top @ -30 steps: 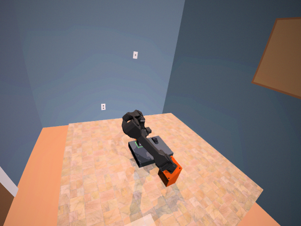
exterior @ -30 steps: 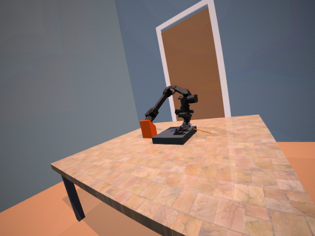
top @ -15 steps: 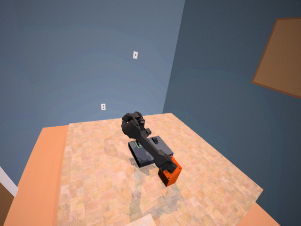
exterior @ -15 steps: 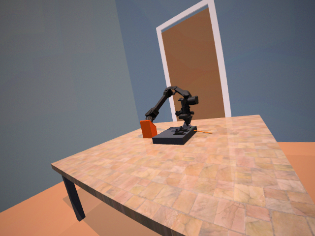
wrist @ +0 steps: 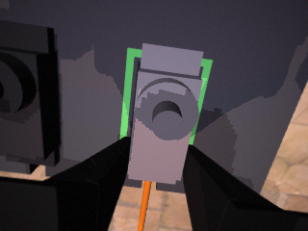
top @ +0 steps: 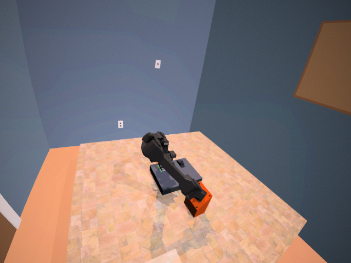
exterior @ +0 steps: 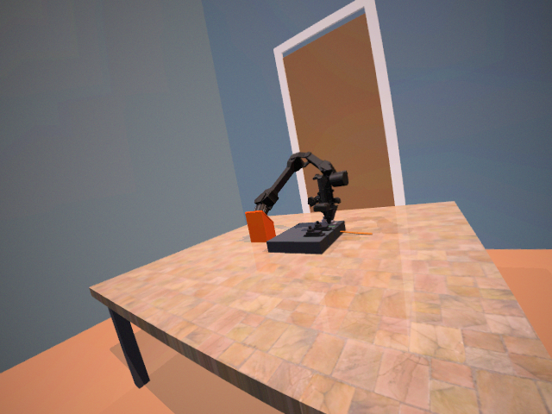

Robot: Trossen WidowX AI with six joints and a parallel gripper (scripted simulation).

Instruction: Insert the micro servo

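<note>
The dark deck is 13 cm behind my gripper tip, 6 cm to the right of it and 3 cm below it.
</note>
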